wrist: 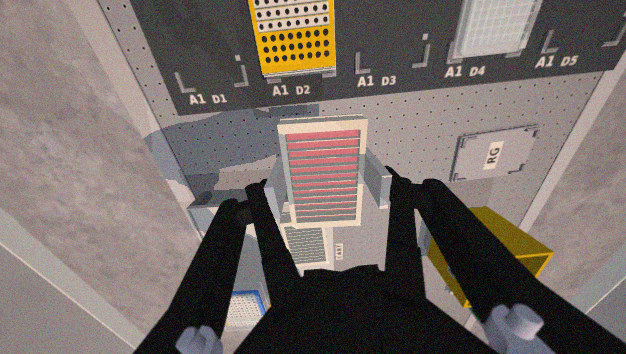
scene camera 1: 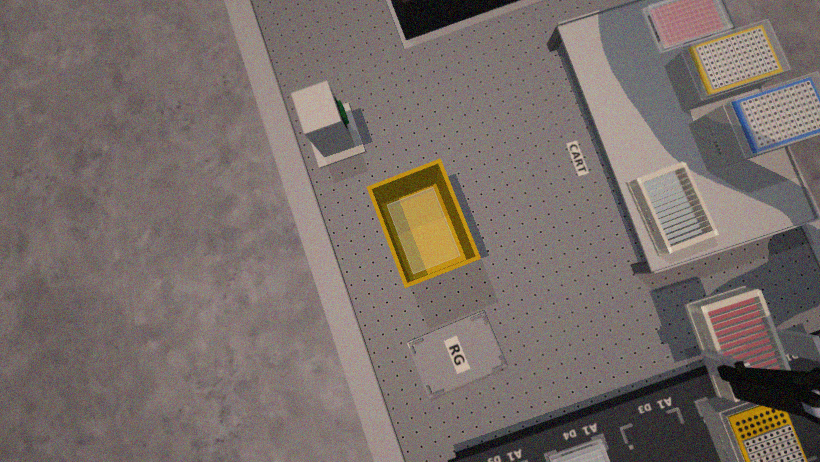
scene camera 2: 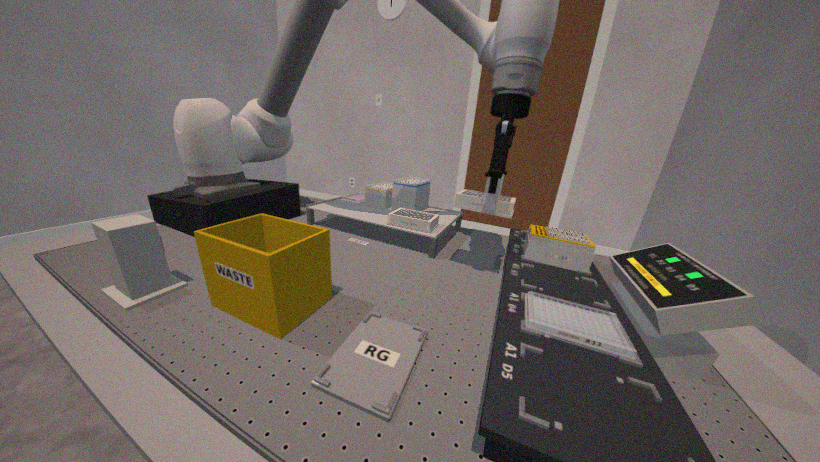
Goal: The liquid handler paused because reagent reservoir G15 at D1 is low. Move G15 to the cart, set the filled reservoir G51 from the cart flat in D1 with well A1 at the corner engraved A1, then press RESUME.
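Places are measured from the arm's base along level axes (x up, y left, z back), in metres.
Pixels of known places: gripper, fingertip midpoint: [wrist: 323,164] [scene camera 1: 739,350] [scene camera 2: 490,205]; arm's base at its link origin: [scene camera 2: 220,190].
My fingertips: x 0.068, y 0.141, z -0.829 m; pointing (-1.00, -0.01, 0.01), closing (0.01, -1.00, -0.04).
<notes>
For each thing: its top centre in the pictures, then the offset to it from my fingertips. "pt": a spot on its surface instead.
- reservoir with red liquid, top centre: [wrist: 324,183] [scene camera 1: 748,344] [scene camera 2: 486,195] dx +0.022, dy +0.000, dz +0.012 m
- cart at its top centre: [scene camera 1: 685,117] [scene camera 2: 387,208] dx -0.095, dy +0.121, dz +0.340 m
- Slot D1 at a spot on its surface: [wrist: 207,65] pt dx -0.102, dy +0.147, dz -0.114 m
- yellow-topped tip rack at its top centre: [scene camera 1: 775,452] [scene camera 2: 560,232] dx -0.037, dy +0.022, dz -0.158 m
- clear plate at its top centre: [scene camera 2: 574,316] dx -0.087, dy -0.226, dz -0.166 m
- yellow waste bin at its top centre: [scene camera 1: 422,222] [scene camera 2: 264,230] [wrist: 503,283] dx -0.026, dy -0.350, dz +0.293 m
- grey box at its top centre: [scene camera 1: 315,107] [scene camera 2: 123,221] dx -0.032, dy -0.455, dz +0.514 m
- tilted screen at a spot on its surface: [scene camera 2: 677,278] pt dx -0.032, dy -0.128, dz -0.306 m
My gripper [scene camera 2: 493,198] [wrist: 323,164] is shut on the reservoir with red liquid [scene camera 1: 741,330] [scene camera 2: 467,202] [wrist: 325,170], taken as G51, and holds it level in the air between the cart and the dark deck. Its label is not readable. A second reservoir with pale, low contents [scene camera 1: 677,209] [scene camera 2: 414,219] [wrist: 306,246], taken as G15, rests on the cart [scene camera 1: 625,132] [scene camera 2: 338,214]. Slot D1 [wrist: 207,65] shows bare between its corner brackets in the wrist view, with A1 engraved beside its near left corner. No RESUME lettering is readable.
A yellow-topped tip rack [scene camera 1: 768,436] [scene camera 2: 562,246] [wrist: 297,42] stands in D2, and a clear plate [scene camera 2: 579,327] [wrist: 495,25] in D4. A yellow waste bin [scene camera 1: 390,243] [scene camera 2: 263,286], a grey box [scene camera 1: 318,109] [scene camera 2: 134,252] and a tilted screen [scene camera 2: 677,278] stand around. Tall racks share the cart.
</notes>
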